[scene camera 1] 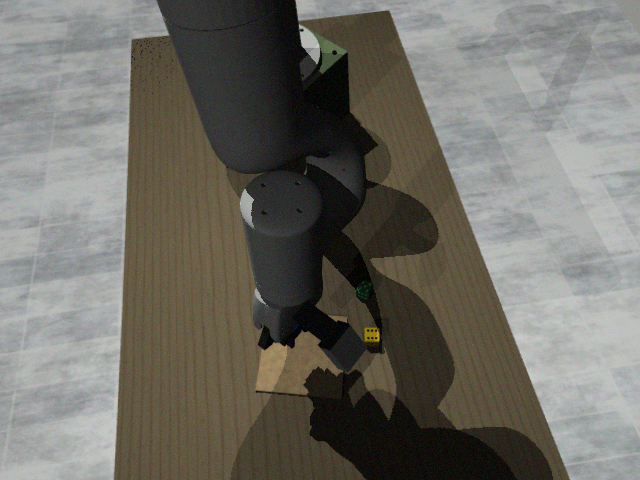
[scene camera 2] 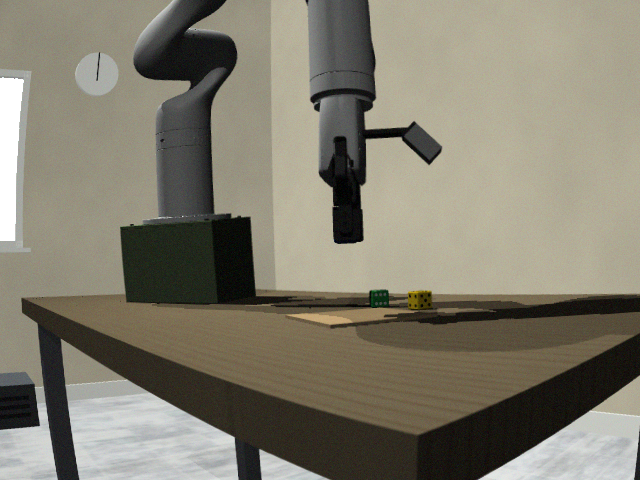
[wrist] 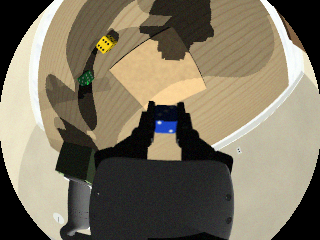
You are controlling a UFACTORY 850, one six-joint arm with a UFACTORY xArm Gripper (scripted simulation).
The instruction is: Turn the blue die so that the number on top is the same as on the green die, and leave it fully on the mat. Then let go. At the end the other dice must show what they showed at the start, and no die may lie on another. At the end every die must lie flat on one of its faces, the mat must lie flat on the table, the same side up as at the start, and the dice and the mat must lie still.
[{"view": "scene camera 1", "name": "my gripper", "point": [292, 333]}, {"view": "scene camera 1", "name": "tan mat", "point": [306, 370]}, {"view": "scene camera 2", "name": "my gripper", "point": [348, 241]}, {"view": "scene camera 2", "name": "tan mat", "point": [335, 319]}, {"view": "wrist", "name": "my gripper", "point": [165, 110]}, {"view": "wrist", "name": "tan mat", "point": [161, 69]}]
